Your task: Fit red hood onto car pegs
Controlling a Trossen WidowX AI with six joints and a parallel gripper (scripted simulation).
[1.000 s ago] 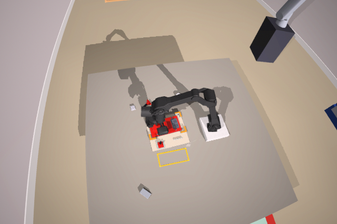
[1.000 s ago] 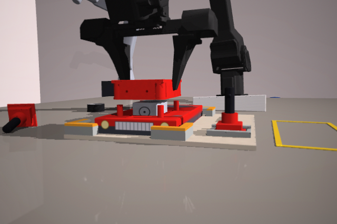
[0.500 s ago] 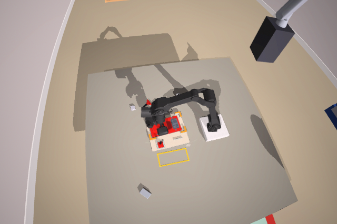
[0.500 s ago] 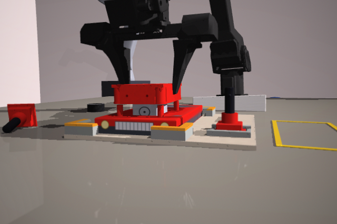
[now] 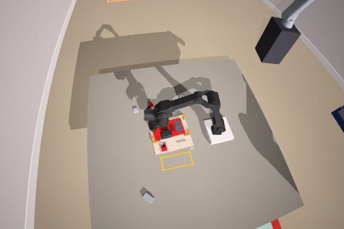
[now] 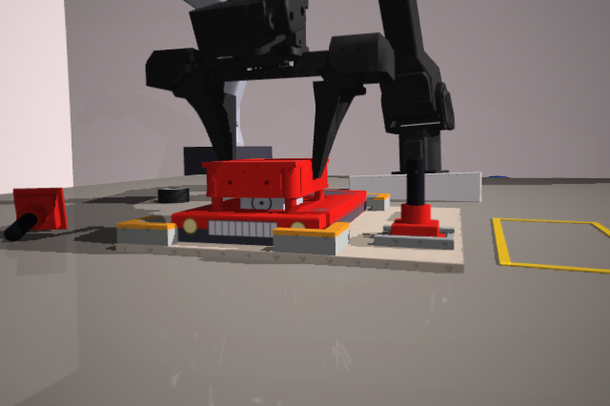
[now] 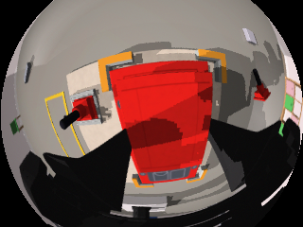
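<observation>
Now: gripper tip 1 cm to the right of the grey engine block and 2 cm above it. Round my gripper tip: black wheel: 15 cm behind, 26 cm to the right, 4 cm below; then red hood: 1 cm above; then jig: 4 cm behind, 3 cm below.
</observation>
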